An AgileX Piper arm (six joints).
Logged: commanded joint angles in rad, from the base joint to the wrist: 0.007 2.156 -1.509 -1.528 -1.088 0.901; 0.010 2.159 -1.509 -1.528 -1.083 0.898; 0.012 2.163 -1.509 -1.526 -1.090 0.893; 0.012 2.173 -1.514 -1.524 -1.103 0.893; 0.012 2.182 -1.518 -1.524 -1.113 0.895; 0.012 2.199 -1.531 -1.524 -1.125 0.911; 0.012 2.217 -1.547 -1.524 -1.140 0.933; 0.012 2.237 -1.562 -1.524 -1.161 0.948
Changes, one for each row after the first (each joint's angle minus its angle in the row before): 0.003 0.003 0.000 0.000 0.005 -0.003; 0.002 0.004 0.000 0.002 -0.007 -0.005; 0.000 0.010 -0.005 0.002 -0.013 0.000; 0.000 0.009 -0.004 0.000 -0.010 0.002; 0.000 0.017 -0.013 0.000 -0.012 0.016; 0.000 0.018 -0.016 0.000 -0.015 0.022; 0.000 0.020 -0.015 0.000 -0.021 0.015
